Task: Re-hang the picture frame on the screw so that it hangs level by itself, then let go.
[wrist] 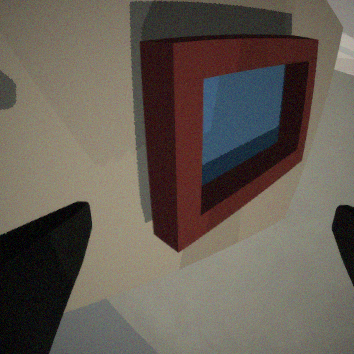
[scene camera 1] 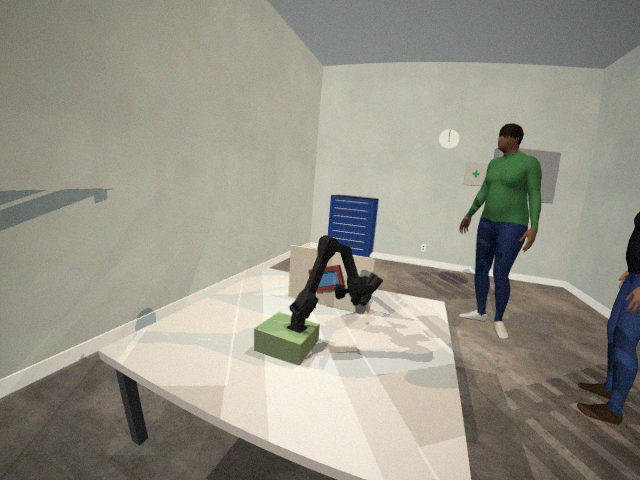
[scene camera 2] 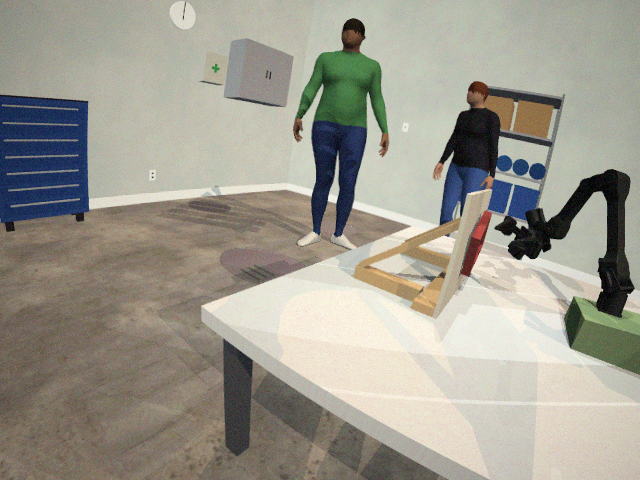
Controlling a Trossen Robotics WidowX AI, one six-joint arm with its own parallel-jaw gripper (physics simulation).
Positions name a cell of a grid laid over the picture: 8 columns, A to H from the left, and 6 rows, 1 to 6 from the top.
Scene:
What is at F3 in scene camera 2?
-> A picture frame.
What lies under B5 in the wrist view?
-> My gripper.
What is my gripper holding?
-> Nothing.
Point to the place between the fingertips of my gripper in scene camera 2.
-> At G3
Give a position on a picture frame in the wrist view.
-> F2

